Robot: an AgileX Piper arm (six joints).
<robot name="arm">
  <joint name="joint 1" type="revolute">
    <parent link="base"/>
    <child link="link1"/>
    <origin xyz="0 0 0.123" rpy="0 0 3.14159"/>
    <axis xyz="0 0 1"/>
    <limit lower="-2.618" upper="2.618"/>
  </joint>
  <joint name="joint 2" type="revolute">
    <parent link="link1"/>
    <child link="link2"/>
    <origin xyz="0 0 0" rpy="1.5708 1.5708 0"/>
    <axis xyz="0 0 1"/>
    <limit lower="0" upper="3.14"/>
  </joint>
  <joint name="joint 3" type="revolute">
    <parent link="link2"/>
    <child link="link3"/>
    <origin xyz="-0.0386 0.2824 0" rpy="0 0 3.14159"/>
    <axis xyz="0 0 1"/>
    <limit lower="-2.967" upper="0"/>
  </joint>
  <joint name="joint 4" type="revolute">
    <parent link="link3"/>
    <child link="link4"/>
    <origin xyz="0.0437 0.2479 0" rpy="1.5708 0 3.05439"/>
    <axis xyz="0 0 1"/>
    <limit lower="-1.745" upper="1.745"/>
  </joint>
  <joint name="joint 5" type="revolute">
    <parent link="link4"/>
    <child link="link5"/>
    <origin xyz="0 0 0" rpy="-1.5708 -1.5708 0"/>
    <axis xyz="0 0 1"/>
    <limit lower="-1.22" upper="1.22"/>
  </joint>
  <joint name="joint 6" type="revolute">
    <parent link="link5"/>
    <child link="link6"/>
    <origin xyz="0.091 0 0" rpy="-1.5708 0 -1.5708"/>
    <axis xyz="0 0 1"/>
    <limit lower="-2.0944" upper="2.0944"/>
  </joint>
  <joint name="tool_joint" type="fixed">
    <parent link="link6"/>
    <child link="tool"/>
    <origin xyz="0 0 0" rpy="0 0 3.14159"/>
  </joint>
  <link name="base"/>
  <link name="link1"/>
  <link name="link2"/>
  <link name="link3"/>
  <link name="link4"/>
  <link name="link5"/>
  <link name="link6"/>
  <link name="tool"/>
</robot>
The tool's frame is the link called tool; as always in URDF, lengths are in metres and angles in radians.
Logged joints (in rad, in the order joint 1, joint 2, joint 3, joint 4, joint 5, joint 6), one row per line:
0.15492, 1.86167, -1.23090, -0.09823, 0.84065, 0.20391
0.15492, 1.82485, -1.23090, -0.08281, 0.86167, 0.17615
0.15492, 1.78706, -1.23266, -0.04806, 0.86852, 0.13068
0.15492, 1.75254, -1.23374, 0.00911, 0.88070, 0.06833
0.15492, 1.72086, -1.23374, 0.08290, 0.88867, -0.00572
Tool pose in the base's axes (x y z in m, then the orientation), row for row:
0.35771, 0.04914, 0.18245, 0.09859, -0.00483, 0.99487, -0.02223
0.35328, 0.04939, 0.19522, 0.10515, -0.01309, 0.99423, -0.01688
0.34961, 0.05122, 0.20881, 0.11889, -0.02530, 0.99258, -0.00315
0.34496, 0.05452, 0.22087, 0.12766, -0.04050, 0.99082, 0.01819
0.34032, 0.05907, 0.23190, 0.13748, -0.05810, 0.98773, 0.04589
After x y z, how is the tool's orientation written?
As a quaternion, w x y z.
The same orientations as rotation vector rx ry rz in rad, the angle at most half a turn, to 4 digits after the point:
-0.0143, 2.9433, -0.0658
-0.0386, 2.9302, -0.0497
-0.0740, 2.9023, -0.0092
-0.1178, 2.8827, 0.0529
-0.1681, 2.8577, 0.1328

